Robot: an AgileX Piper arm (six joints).
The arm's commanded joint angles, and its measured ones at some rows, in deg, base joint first. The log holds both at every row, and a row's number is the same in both.
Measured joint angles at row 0: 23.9, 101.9, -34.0, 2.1, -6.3, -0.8
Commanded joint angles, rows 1 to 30: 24.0, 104.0, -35.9, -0.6, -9.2, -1.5; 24.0, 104.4, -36.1, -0.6, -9.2, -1.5; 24.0, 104.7, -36.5, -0.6, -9.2, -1.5; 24.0, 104.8, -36.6, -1.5, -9.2, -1.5; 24.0, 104.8, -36.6, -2.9, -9.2, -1.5; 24.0, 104.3, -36.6, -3.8, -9.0, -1.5; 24.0, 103.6, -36.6, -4.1, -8.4, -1.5; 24.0, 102.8, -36.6, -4.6, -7.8, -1.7; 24.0, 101.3, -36.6, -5.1, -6.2, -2.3; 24.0, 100.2, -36.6, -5.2, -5.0, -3.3; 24.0, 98.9, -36.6, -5.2, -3.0, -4.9; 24.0, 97.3, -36.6, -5.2, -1.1, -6.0; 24.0, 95.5, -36.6, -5.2, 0.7, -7.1; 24.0, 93.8, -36.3, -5.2, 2.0, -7.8; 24.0, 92.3, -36.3, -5.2, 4.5, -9.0; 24.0, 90.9, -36.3, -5.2, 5.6, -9.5; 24.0, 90.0, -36.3, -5.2, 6.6, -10.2; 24.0, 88.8, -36.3, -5.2, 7.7, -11.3; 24.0, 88.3, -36.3, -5.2, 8.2, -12.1; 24.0, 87.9, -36.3, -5.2, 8.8, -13.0; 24.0, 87.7, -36.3, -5.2, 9.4, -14.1; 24.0, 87.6, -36.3, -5.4, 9.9, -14.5; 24.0, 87.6, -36.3, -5.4, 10.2, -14.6; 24.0, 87.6, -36.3, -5.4, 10.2, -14.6; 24.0, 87.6, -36.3, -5.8, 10.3, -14.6; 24.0, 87.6, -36.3, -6.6, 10.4, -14.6; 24.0, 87.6, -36.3, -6.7, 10.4, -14.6; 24.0, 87.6, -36.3, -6.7, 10.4, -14.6; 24.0, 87.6, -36.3, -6.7, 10.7, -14.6; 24.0, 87.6, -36.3, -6.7, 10.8, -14.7
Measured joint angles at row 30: 24.0, 88.2, -36.1, -5.8, 10.8, -13.9
